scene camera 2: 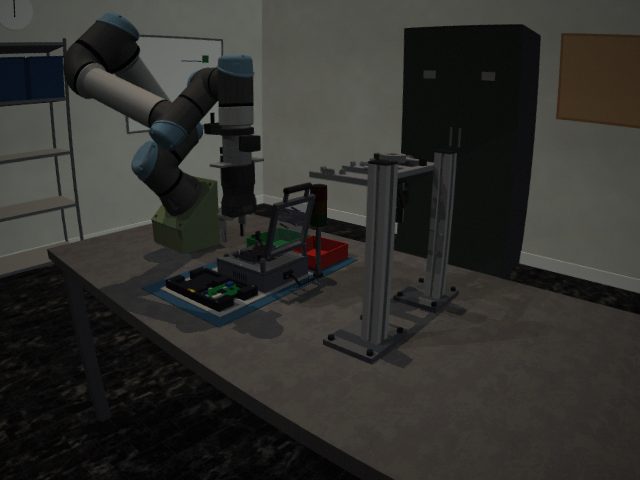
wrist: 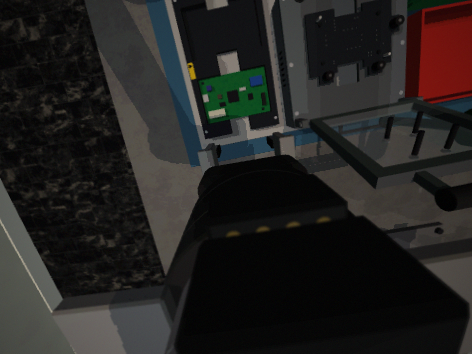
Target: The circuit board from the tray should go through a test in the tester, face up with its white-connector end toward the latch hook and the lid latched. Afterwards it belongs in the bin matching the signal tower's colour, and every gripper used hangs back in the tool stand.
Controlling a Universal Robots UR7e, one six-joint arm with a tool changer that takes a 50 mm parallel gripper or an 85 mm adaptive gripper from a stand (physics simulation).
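Places are measured from the arm's base along level axes (x right, y ahead, z up), in millimetres.
Pixels of known places: arm's base, origin of its link: (scene camera 2: 184,197).
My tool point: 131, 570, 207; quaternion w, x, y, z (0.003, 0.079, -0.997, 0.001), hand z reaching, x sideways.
Observation:
For each thing: its top centre in the pictures, then the offset to it from my tool point, as dx, dy, dz. "spot": a spot on its surface instead.
- green circuit board, centre of its top: (wrist: 235,95) (scene camera 2: 222,288) +9, -83, -338
- black tray, a spot on its surface: (wrist: 222,30) spot: +28, -180, -348
- grey tester, a spot on its surface: (wrist: 320,106) (scene camera 2: 268,266) spot: -122, -64, -306
- signal tower, a spot on its surface: (scene camera 2: 319,206) spot: -260, -22, -159
- green bin, a spot on its surface: (wrist: 432,4) spot: -307, -220, -352
- lid's handle, centre of its top: (scene camera 2: 298,185) -178, -9, -90
- yellow piece, a spot on its surface: (wrist: 191,71) spot: +79, -120, -337
My gripper (scene camera 2: 233,235) (wrist: 246,147) is open and empty, above the table beside the tray's end in the wrist view. The green circuit board (scene camera 2: 225,289) (wrist: 240,102) lies face up in the black tray (scene camera 2: 178,283) (wrist: 222,30), its white connector at the lower left in the wrist view. The grey tester (scene camera 2: 273,272) (wrist: 320,106) has its lid (scene camera 2: 271,229) (wrist: 350,154) raised and no board on its black nest. The signal tower (scene camera 2: 319,206) has red and green sections; I cannot tell which is lit. The tool stand (scene camera 2: 379,248) holds another gripper (scene camera 2: 401,201).
A green bin (scene camera 2: 278,236) (wrist: 432,4) and a red bin (scene camera 2: 334,254) (wrist: 445,55) stand behind the tester. The lid's handle (scene camera 2: 297,190) (wrist: 455,196) sticks up beside the signal tower. A yellow piece (wrist: 191,71) lies at the tray's side.

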